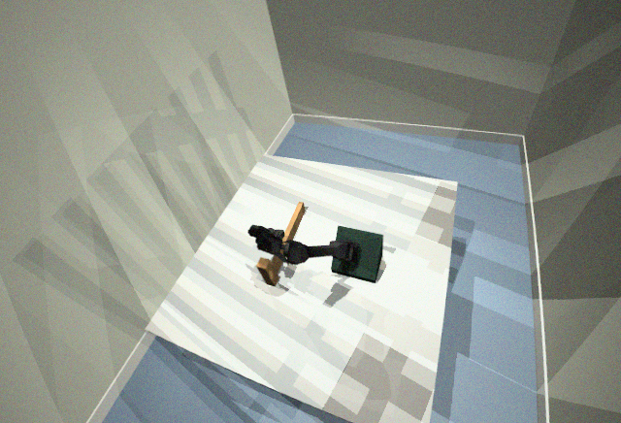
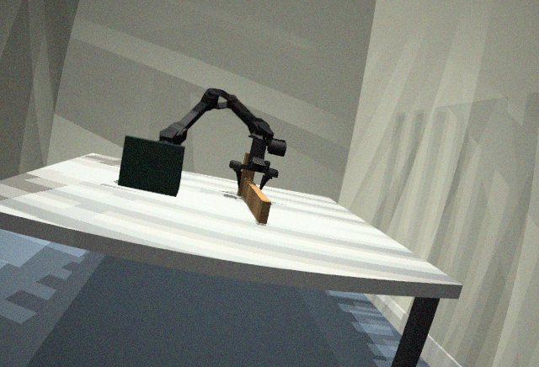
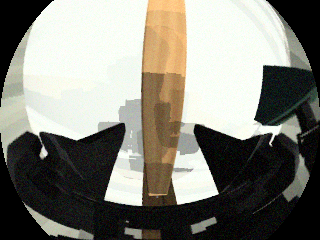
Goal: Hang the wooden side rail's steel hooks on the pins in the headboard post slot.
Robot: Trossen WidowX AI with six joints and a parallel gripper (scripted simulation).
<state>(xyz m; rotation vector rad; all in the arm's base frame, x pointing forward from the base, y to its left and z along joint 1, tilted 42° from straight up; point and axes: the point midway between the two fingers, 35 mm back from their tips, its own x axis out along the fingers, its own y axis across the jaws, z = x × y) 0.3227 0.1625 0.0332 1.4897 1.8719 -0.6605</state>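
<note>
The wooden headboard post lies 12 cm to the left of my gripper tip, 3 cm above it and 2 cm behind it.
</note>
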